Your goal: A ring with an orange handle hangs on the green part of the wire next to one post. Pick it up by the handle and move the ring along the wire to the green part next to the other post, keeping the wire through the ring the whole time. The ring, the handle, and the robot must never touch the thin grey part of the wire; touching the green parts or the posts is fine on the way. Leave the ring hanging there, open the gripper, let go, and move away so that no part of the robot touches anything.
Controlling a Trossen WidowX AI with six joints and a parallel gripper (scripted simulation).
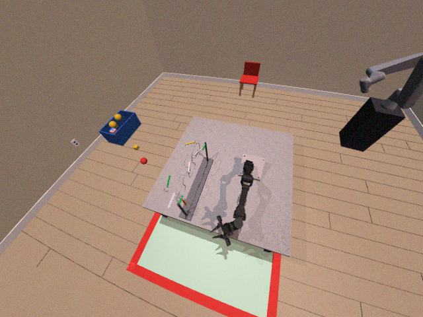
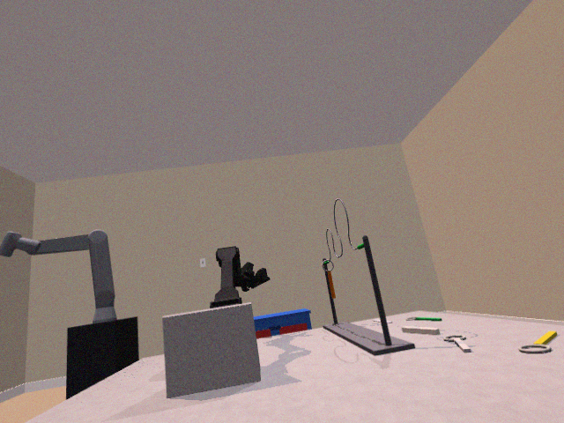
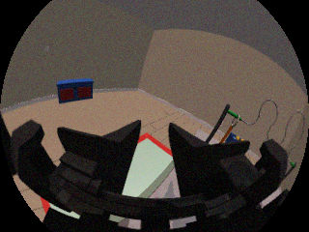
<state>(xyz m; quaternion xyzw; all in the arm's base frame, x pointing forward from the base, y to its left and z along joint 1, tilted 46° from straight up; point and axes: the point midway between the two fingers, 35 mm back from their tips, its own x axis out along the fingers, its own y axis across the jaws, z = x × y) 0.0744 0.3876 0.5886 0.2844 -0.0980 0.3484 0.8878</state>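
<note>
My gripper tip is 290 mm short of the orange-handled ring, 140 mm to the left of it and 30 mm above it.
</note>
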